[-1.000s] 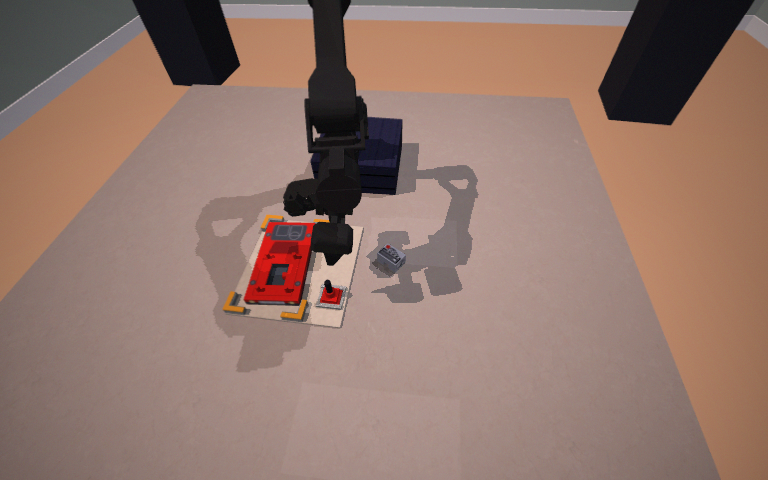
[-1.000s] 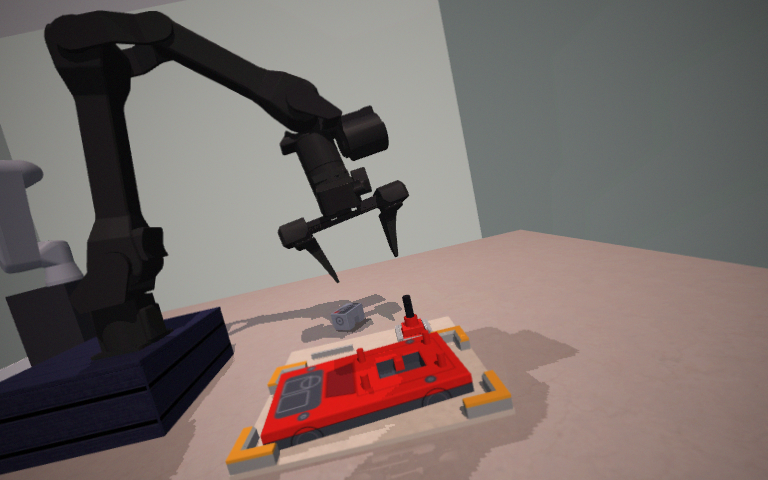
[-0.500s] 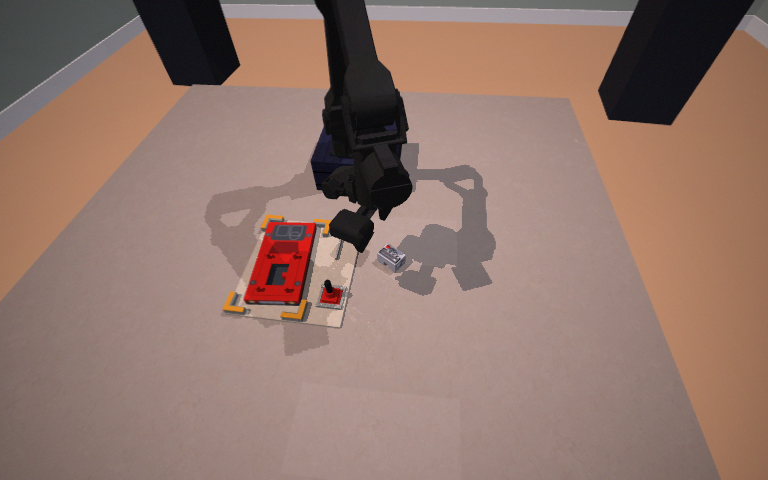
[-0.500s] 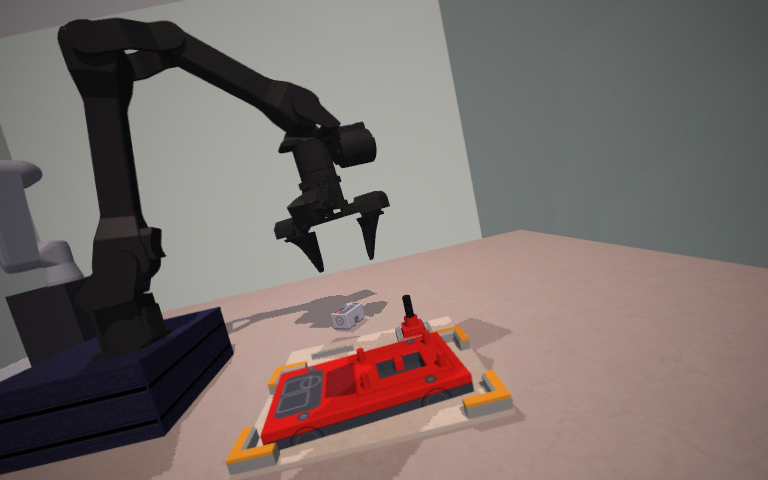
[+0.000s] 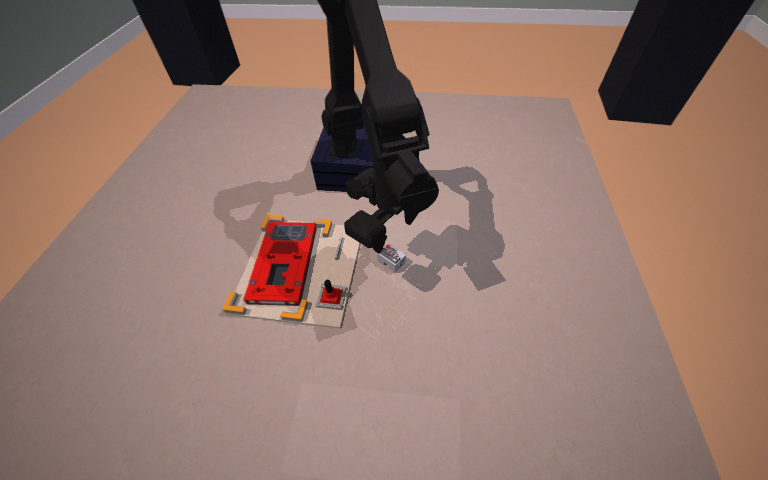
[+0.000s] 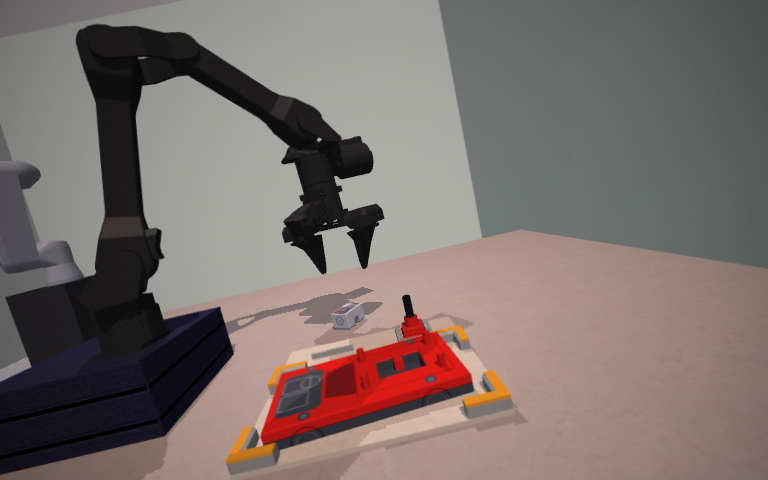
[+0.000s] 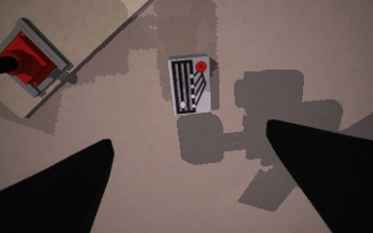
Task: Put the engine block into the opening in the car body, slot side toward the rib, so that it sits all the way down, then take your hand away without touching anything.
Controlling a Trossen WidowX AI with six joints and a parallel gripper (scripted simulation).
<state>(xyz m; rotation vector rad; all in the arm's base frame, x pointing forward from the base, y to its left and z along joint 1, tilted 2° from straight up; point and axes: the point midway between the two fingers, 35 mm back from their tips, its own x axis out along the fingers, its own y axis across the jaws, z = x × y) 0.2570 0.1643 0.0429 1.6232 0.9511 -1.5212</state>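
My gripper tip is 1 cm past the grey engine block, 1 cm to the left of it and 8 cm above it. Round my gripper tip: black peg 10 cm ahead, 11 cm to the right, 6 cm below.
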